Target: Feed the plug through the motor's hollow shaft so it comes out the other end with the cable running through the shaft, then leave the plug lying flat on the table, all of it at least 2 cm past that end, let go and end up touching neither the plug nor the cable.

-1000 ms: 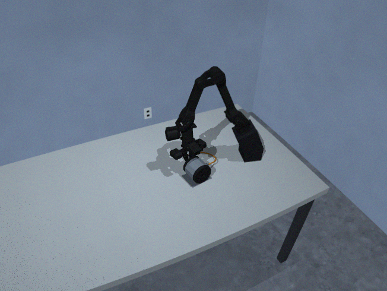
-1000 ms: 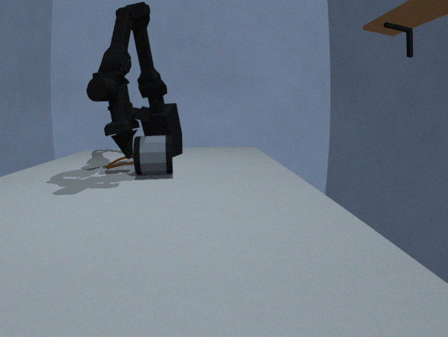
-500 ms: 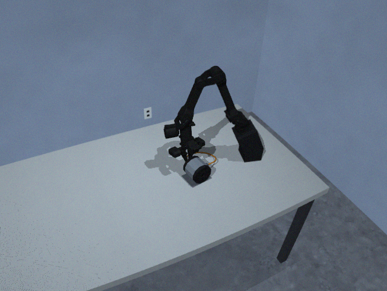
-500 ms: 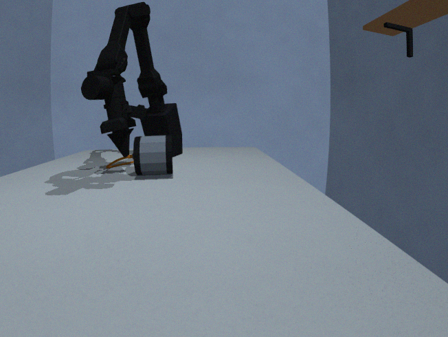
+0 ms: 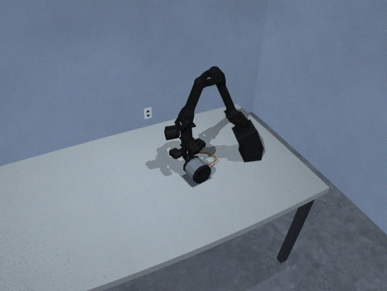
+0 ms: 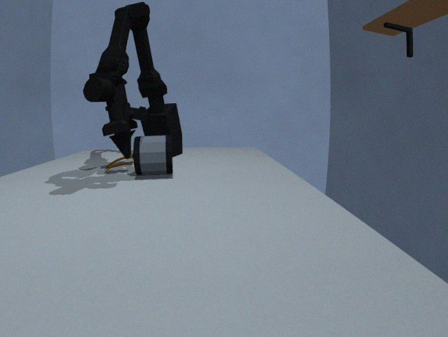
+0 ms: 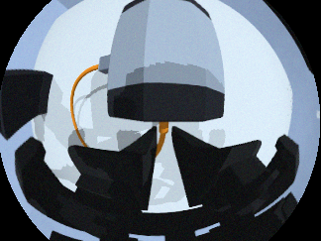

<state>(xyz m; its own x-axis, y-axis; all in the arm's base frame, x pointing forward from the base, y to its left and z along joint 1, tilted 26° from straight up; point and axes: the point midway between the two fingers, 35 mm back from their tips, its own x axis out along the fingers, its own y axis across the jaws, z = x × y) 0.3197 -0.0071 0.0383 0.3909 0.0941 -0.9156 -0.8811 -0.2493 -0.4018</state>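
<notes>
The plug lies 30 mm to the left of my hand, 30 mm below it and 10 mm behind it.
</notes>
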